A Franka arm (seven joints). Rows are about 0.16 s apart.
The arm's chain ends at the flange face. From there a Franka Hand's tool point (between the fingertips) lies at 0.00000 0.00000 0.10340 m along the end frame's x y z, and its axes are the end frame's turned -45 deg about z.
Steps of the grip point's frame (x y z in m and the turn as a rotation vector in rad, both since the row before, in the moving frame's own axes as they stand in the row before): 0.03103, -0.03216, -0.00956, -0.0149, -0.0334, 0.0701; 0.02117, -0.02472, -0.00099, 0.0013, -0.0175, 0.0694; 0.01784, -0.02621, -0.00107, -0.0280, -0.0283, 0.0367; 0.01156, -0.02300, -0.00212, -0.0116, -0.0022, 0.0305; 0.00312, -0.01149, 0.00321, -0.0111, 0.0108, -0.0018; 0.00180, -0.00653, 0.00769, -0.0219, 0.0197, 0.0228
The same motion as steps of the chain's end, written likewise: 0.00068, -0.04816, -0.00949, -0.0342, -0.0131, 0.0701; -0.00110, -0.03358, -0.00097, -0.0115, -0.0133, 0.0694; -0.00582, -0.03526, -0.00099, -0.0398, -0.0002, 0.0367; -0.00876, -0.02546, -0.00211, -0.0098, 0.0066, 0.0305; -0.00752, -0.01035, 0.00322, -0.0002, 0.0155, -0.0018; -0.00638, -0.00609, 0.00773, -0.0016, 0.0294, 0.0228
